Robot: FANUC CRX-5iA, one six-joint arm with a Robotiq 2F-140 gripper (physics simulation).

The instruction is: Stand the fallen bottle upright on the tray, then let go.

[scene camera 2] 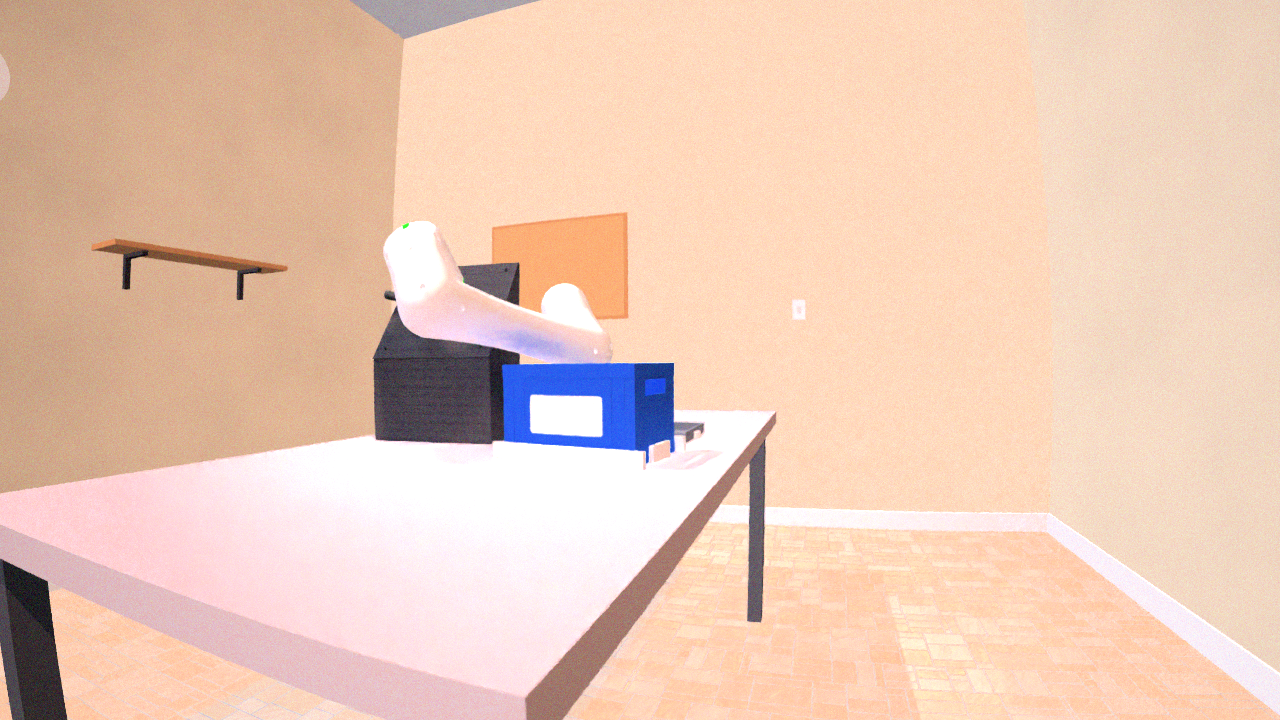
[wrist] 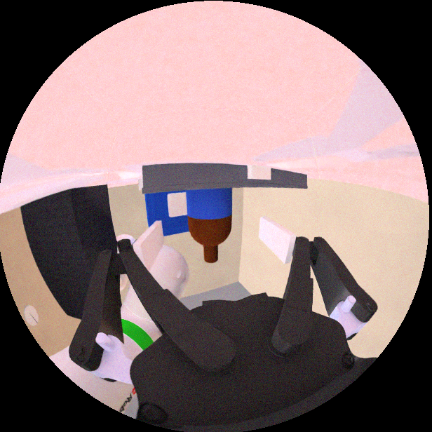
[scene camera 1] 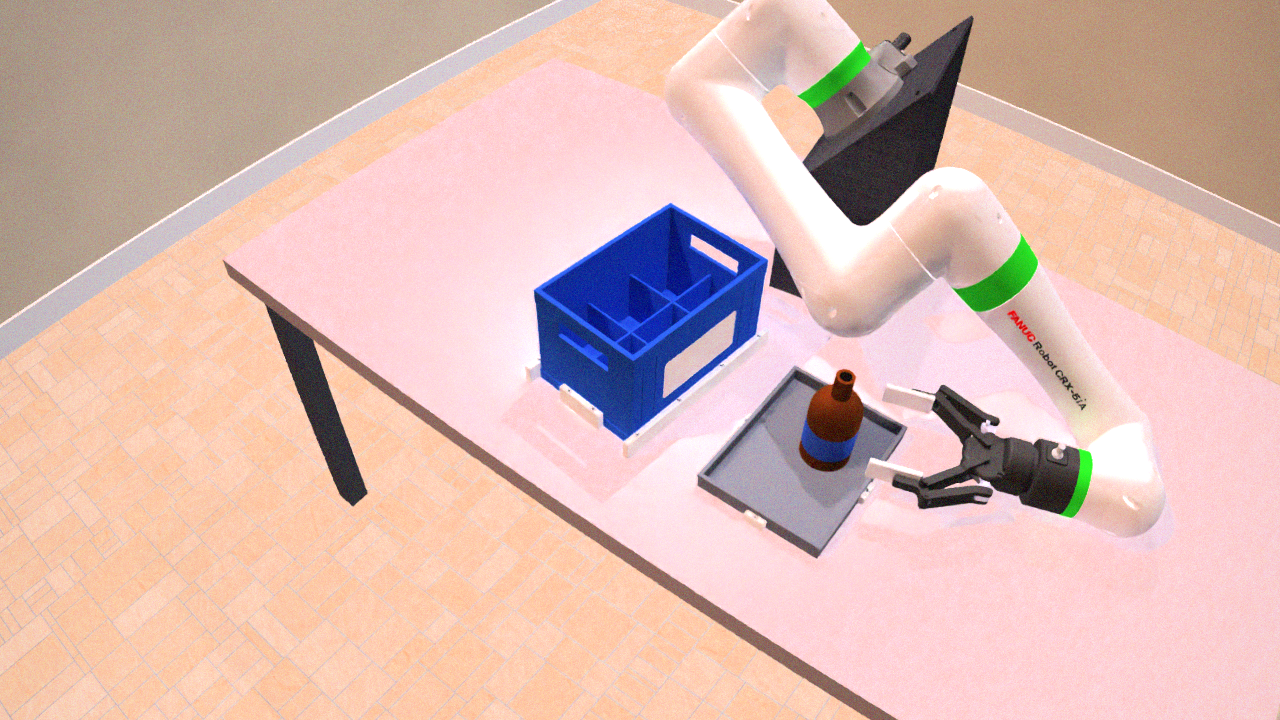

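Pixels of known places: gripper, fingertip midpoint: (scene camera 1: 876,428); arm's base at its link origin: (scene camera 1: 866,111).
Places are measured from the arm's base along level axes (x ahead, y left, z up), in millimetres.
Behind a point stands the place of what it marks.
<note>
A brown bottle (scene camera 1: 832,425) @[z -192, x 412, y 225 mm] (wrist: 210,207) with a blue label stands upright on the grey tray (scene camera 1: 760,488) @[z -288, x 491, y 180 mm] (scene camera 2: 690,428) @[z -284, x 498, y 293 mm] (wrist: 195,176). In scene camera 1 it stands in the tray's half nearer the gripper; in the wrist view it appears upside down, its base hidden behind the tray's rim. My gripper (scene camera 1: 878,431) @[z -215, x 358, y 266 mm] (wrist: 212,229) is wide open and empty. It is held level beside the bottle, its two white fingertips apart from the bottle and pointing toward it. The bottle and the gripper do not show in scene camera 2.
A blue crate (scene camera 1: 586,380) @[z -224, x 542, y -86 mm] (scene camera 2: 569,376) @[z -140, x 411, y -177 mm] (wrist: 155,215) with dividers stands on the pink table (scene camera 1: 429,295) @[z -294, x 531, y -450 mm] (scene camera 2: 358,537) @[z -294, x 412, y -658 mm] beyond the tray. White blocks border the crate and the tray. The arm's dark pedestal (scene camera 1: 881,165) @[z 0, x 117, y 89 mm] (scene camera 2: 434,398) @[z -194, x 11, y -73 mm] (wrist: 67,250) stands behind them.
</note>
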